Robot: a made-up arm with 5 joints.
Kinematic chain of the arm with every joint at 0, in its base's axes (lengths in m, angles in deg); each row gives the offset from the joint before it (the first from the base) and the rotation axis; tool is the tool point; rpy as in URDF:
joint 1: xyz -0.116 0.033 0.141 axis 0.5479 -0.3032 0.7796
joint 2: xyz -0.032 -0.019 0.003 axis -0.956 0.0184 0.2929
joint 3: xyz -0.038 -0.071 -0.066 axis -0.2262 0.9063 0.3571
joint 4: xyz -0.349 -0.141 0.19 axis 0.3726 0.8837 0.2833
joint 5: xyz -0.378 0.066 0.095 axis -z
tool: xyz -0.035 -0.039 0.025 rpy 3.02 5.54 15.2
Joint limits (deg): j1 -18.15..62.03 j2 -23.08..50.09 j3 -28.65..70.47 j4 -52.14..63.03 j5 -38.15..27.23
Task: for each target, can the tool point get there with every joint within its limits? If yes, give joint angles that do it. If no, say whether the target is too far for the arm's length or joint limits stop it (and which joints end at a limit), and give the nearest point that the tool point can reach.
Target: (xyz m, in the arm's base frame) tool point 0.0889 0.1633 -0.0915
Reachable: no: joint limits stop it (at a limit: joint 1, joint 2, joint 3, joint 4, joint 5) | nearest point 0.3408 0.3565 0.5402 | short by 0.707 m
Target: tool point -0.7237 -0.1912 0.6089
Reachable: yes | joints 14.76 40.88 34.63 -28.90 -12.01
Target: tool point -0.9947 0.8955 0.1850
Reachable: no: too far | nearest point -0.9283 0.3784 0.0019 | short by 0.553 m
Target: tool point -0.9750 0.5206 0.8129
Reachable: no: too far | nearest point -0.7496 0.2863 0.7154 | short by 0.339 m
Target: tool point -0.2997 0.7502 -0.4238
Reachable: no: joint limits stop it (at a limit: joint 1, joint 2, joint 3, joint 4, joint 5) | nearest point -0.7099 0.3904 -0.2025 | short by 0.589 m
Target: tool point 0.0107 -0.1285 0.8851
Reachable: yes | joints 26.14 15.88 62.83 47.71 9.19
